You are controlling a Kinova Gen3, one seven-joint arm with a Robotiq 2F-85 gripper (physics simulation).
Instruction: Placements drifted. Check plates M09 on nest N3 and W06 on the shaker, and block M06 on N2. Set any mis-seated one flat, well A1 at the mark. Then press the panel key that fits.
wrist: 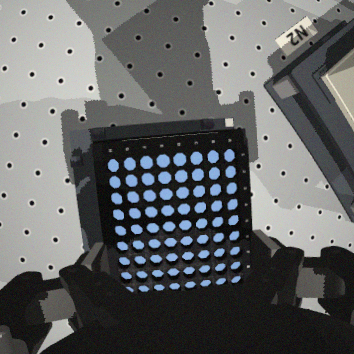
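A black plate point(175, 202) with rows of blue wells lies in or just above a dark holder point(160, 128). The holder's back rim and left wall show, and its right wall is hidden. A small white mark point(229, 122) is on the rim's right end. No label shows on plate or holder, so I cannot tell which they are. My gripper point(179, 252) is shut on the plate, one finger at each side of its near part; the near edge is hidden. Part of a beige block point(346, 92) shows in nest N2 point(306, 107) at the right.
The N2 tag point(296, 36) lies beyond that nest's corner. Nest N2 stands turned at an angle, to the right of the plate and cut off by the view's edge. A light perforated deck point(37, 150) with dark shadows lies around them. The panel and its keys do not show.
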